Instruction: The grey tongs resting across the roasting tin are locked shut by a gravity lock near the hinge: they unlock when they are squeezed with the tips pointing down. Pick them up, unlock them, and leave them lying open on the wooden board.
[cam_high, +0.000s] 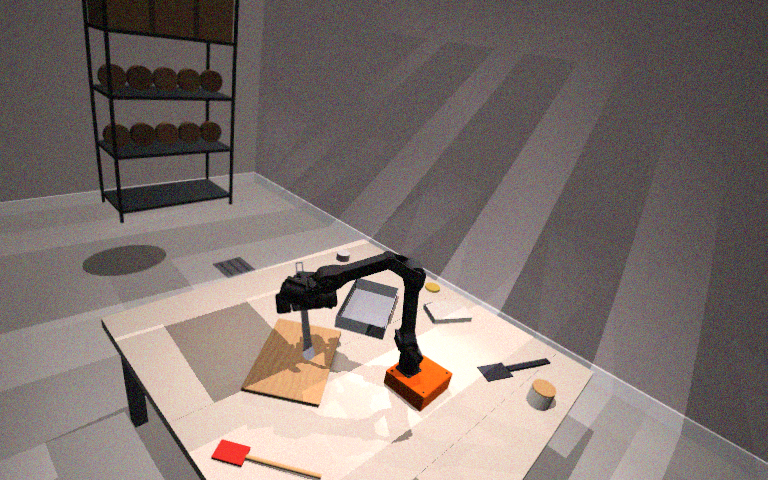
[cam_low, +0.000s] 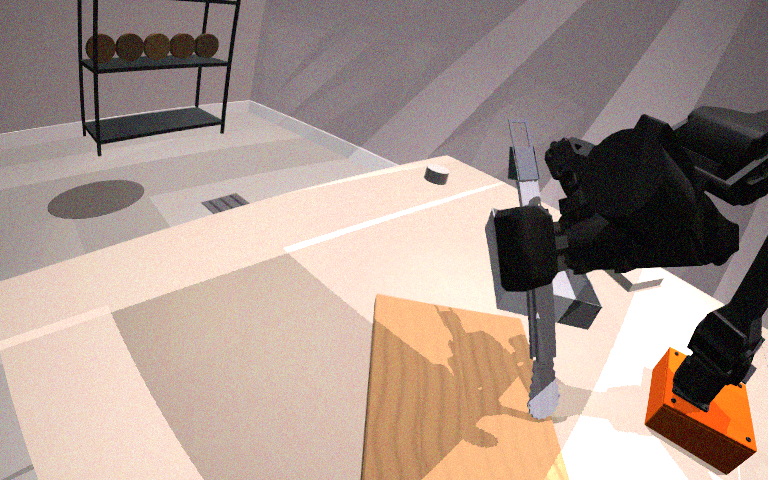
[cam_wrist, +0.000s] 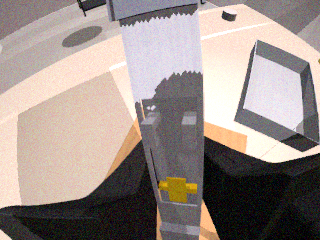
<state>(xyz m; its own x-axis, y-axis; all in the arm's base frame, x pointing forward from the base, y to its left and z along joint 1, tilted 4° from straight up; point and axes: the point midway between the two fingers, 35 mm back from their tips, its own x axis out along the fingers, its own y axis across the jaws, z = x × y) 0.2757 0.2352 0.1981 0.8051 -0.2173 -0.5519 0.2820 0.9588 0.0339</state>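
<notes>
My gripper tip is now 30 mm past the yellow lock piece, 10 mm to the right of it and 20 mm below it. Also, from my gripper tip: red paddle: 310 mm behind, 300 mm to the left, 200 mm below; roasting tin: 60 mm ahead, 370 mm to the right, 180 mm below; wooden board: 40 mm behind, 20 mm to the left, 200 mm below.
</notes>
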